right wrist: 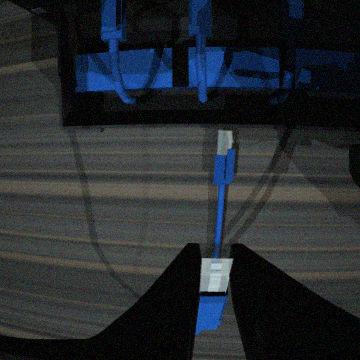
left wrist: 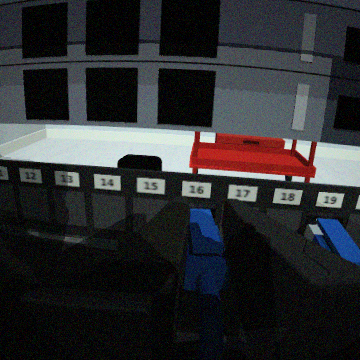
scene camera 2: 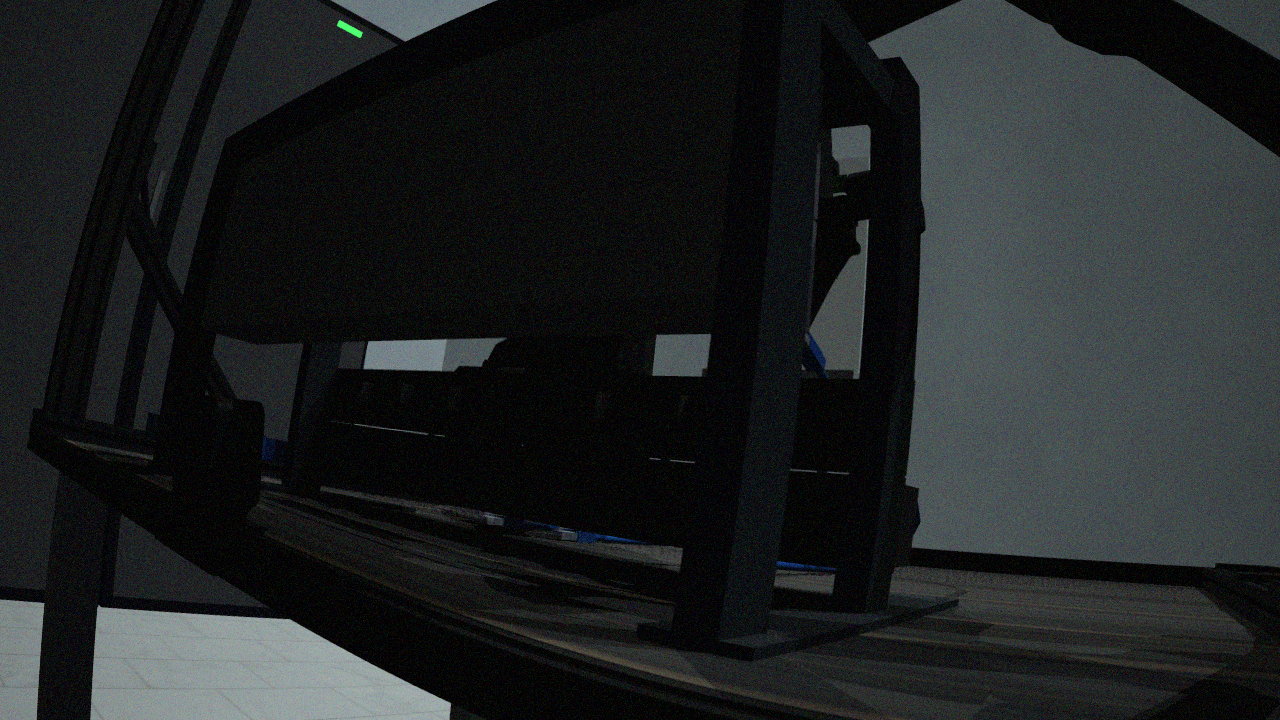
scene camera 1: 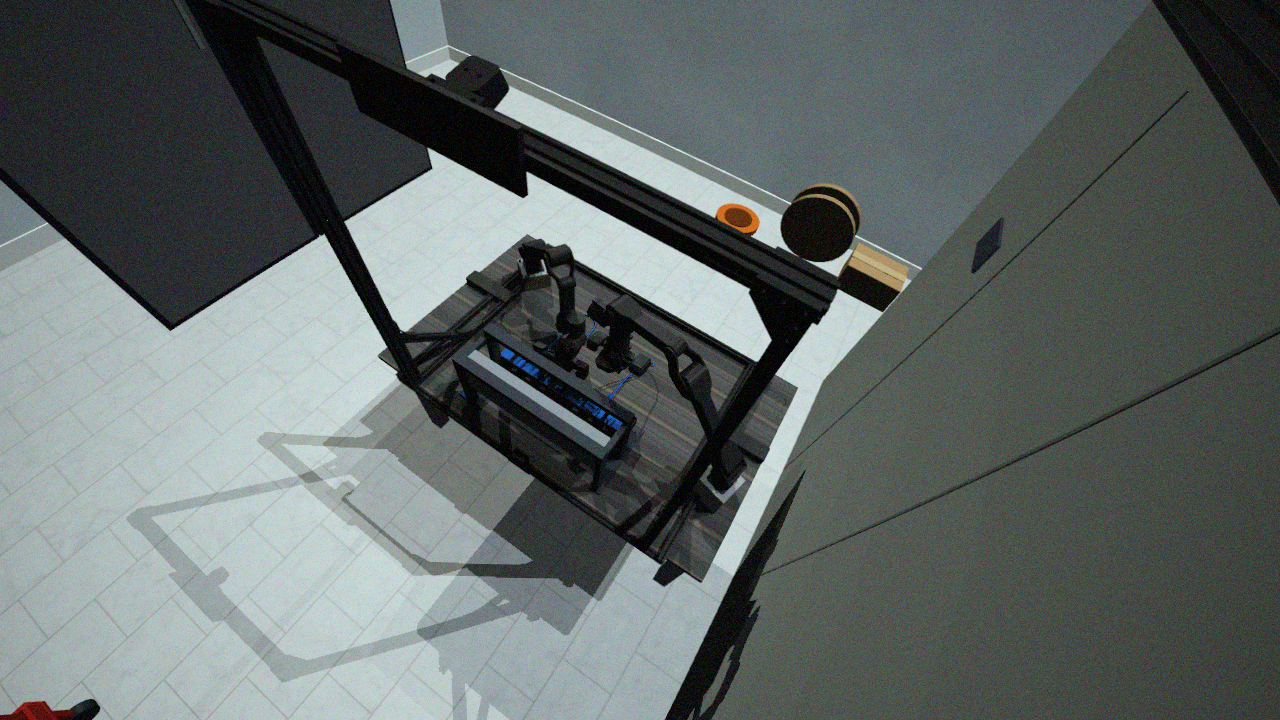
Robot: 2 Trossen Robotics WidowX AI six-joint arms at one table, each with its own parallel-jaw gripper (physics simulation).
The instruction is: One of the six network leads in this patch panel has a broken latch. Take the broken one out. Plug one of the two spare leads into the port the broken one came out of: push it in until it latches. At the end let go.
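Where they show: left gripper, between the fingertips: (left wrist: 204,210) (scene camera 2: 475,386) (scene camera 1: 546,379); right gripper, between the fingertips: (right wrist: 213,254); left arm's base, origin of its link: (scene camera 1: 533,266); right arm's base, origin of its link: (scene camera 1: 721,478).
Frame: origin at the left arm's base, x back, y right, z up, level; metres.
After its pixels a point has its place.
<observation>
The black patch panel (left wrist: 87,175) @(y 0.081, x -0.547, z 0.036 m) (right wrist: 150,117) carries numbered labels. My left gripper (left wrist: 204,210) @(y 0.095, x -0.499, z 0.033 m) is shut on a blue lead plug (left wrist: 202,272) @(y 0.079, x -0.487, z 0.022 m), which is in line with port 16, its front end at the panel face; how deep it sits is hidden. My right gripper (right wrist: 213,254) @(y -0.099, x -0.573, z 0.096 m) is shut on a blue plug with a clear tip (right wrist: 215,275) @(y -0.101, x -0.570, z 0.105 m), held above the table, apart from the panel. Another plug (right wrist: 223,167) @(y -0.090, x -0.570, z -0.054 m) lies on the table beyond it, its cable running back beneath the held plug. Blue leads (right wrist: 112,20) @(y -0.047, x -0.683, z 0.026 m) (right wrist: 200,17) @(y -0.019, x -0.640, z 0.026 m) sit in the panel. No broken latch can be made out.
Another blue lead (left wrist: 337,240) @(y 0.121, x -0.458, z 0.025 m) is below label 19, right of my left fingers. In scene camera 1 a pale-topped frame (scene camera 1: 537,402) @(y 0.154, x -0.638, z 0.172 m) stands along the panel, and a black overhead gantry (scene camera 1: 626,192) @(y 0.090, x -0.873, z 0.971 m) spans the table (scene camera 1: 769,394) @(y -0.622, x -0.733, z -0.069 m). A red cart (left wrist: 240,160) stands beyond the panel.
</observation>
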